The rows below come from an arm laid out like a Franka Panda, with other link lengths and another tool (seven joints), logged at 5 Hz.
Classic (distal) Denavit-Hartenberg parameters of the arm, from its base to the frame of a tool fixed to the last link. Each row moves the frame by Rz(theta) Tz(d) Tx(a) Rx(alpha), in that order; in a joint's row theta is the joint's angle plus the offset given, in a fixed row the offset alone. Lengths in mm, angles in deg.
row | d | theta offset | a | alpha
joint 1 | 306.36 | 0.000 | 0.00 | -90.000
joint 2 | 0.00 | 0.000 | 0.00 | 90.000
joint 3 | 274.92 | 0.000 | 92.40 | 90.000
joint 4 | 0.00 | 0.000 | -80.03 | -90.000
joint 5 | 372.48 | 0.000 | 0.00 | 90.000
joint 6 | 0.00 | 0.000 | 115.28 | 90.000
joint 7 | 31.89 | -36.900 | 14.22 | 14.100
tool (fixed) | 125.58 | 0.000 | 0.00 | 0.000
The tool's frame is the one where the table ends.
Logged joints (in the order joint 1, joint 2, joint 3, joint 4, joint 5, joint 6, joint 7), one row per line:
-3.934, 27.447, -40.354, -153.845, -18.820, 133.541, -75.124
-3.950, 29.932, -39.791, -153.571, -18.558, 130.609, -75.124
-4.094, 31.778, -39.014, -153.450, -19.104, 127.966, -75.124
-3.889, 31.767, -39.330, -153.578, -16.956, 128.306, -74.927
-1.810, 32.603, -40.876, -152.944, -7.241, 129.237, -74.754
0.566, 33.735, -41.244, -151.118, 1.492, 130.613, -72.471
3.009, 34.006, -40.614, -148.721, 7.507, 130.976, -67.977
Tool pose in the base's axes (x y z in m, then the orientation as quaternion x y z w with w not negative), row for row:
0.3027, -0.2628, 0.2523, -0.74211, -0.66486, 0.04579, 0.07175
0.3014, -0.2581, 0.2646, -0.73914, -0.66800, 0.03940, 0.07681
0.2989, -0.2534, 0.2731, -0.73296, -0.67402, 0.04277, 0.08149
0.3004, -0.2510, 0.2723, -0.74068, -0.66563, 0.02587, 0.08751
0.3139, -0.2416, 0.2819, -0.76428, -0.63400, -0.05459, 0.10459
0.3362, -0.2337, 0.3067, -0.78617, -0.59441, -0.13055, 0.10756
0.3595, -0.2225, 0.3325, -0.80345, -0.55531, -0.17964, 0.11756
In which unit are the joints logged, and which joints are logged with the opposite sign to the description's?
The joints are logged in degrees. Opposite sign: joint 2.
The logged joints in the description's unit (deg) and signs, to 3 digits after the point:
-3.934, -27.447, -40.354, -153.845, -18.820, 133.541, -75.124
-3.950, -29.932, -39.791, -153.571, -18.558, 130.609, -75.124
-4.094, -31.778, -39.014, -153.450, -19.104, 127.966, -75.124
-3.889, -31.767, -39.330, -153.578, -16.956, 128.306, -74.927
-1.810, -32.603, -40.876, -152.944, -7.241, 129.237, -74.754
0.566, -33.735, -41.244, -151.118, 1.492, 130.613, -72.471
3.009, -34.006, -40.614, -148.721, 7.507, 130.976, -67.977

